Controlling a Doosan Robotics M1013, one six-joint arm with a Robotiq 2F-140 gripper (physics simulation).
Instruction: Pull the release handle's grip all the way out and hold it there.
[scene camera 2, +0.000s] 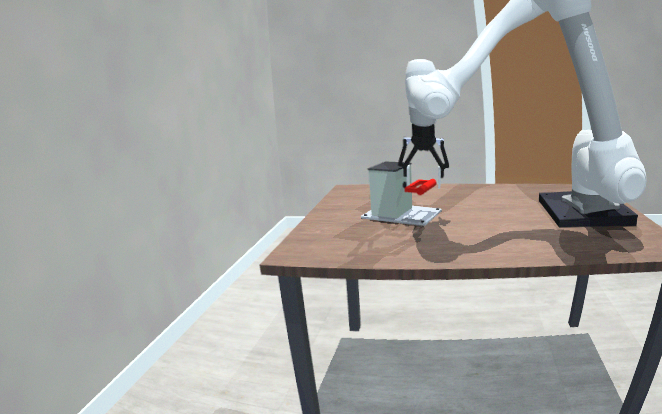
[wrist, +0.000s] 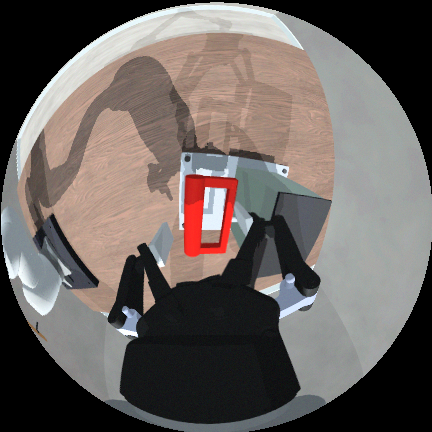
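I can see a light metal base plate in the pictures. My own gripper is there too, and the wrist view shows it as well.
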